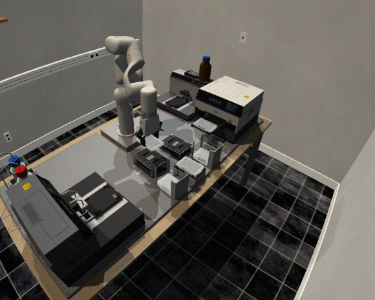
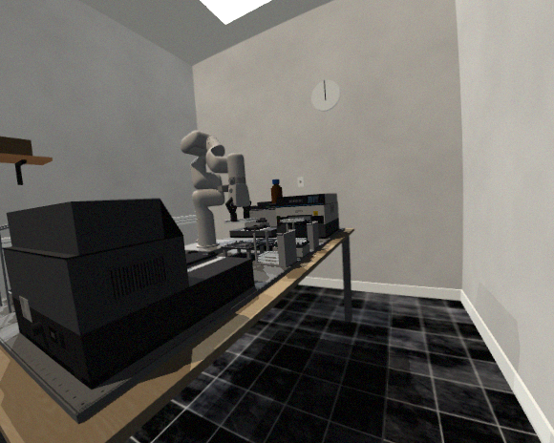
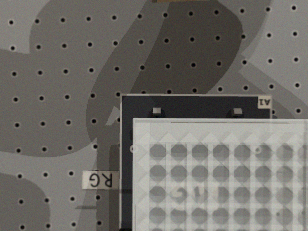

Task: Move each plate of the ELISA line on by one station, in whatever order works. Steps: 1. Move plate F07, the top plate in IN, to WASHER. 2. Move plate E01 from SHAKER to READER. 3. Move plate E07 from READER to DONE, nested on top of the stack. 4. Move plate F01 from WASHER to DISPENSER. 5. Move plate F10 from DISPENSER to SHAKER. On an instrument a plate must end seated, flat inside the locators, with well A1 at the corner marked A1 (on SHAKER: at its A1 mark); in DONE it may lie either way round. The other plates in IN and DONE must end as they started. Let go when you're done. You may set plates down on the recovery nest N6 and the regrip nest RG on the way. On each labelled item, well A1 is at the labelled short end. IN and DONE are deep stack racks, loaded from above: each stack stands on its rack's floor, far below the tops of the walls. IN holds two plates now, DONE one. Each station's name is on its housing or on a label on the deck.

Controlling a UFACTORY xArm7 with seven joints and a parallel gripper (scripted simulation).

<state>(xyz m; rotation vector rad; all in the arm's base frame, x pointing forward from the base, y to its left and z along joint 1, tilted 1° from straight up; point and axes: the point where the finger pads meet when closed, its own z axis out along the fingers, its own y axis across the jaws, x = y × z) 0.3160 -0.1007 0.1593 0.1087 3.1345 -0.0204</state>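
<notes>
The regrip nest RG lies 130 mm below my hand. Round my hand: nest N6 (210 mm to the left, 150 mm below, 10 mm ahead); then DONE label (250 mm to the left, 180 mm below, 110 mm ahead); then RG label (180 mm below, 80 mm to the right, 10 mm behind).
</notes>
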